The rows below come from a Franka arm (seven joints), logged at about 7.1 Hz.
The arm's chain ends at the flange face. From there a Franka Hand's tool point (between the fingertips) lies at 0.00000 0.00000 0.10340 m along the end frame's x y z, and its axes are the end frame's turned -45 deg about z.
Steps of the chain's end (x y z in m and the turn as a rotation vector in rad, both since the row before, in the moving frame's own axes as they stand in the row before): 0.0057, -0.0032, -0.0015, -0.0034, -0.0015, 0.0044; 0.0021, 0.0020, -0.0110, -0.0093, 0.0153, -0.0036; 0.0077, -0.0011, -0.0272, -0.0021, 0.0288, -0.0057; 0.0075, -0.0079, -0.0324, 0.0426, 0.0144, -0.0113; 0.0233, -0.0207, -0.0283, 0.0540, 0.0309, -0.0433; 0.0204, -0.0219, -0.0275, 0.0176, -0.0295, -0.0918; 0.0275, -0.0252, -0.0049, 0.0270, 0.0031, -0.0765
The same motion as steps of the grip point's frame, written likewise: 0.0059, 0.0019, -0.0015, -0.0013, -0.0035, 0.0044; 0.0005, 0.0047, -0.0110, -0.0174, 0.0042, -0.0036; 0.0082, 0.0069, -0.0272, -0.0218, 0.0189, -0.0057; 0.0150, -0.0024, -0.0325, 0.0199, 0.0403, -0.0113; 0.0373, 0.0000, -0.0285, 0.0163, 0.0600, -0.0433; 0.0289, -0.0045, -0.0276, 0.0333, -0.0084, -0.0918; 0.0394, -0.0002, -0.0049, 0.0169, 0.0213, -0.0765
